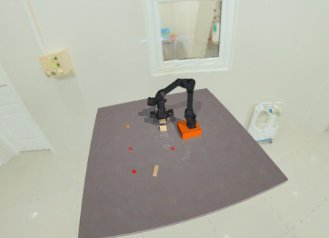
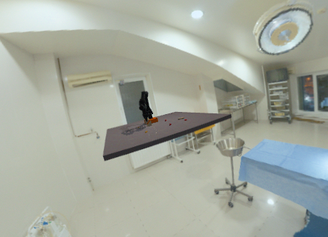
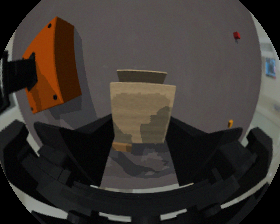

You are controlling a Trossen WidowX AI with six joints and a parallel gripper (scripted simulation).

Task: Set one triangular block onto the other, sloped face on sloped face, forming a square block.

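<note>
My gripper tip is 11 cm to the left of the tiny wooden bit, 6 cm past it and 6 cm above it. From my gripper tip the other things lie so: tiny orange piece (30 cm ahead, 12 cm to the right, 6 cm below); then light wooden triangular block (1 cm to the right, 1 cm above).
</note>
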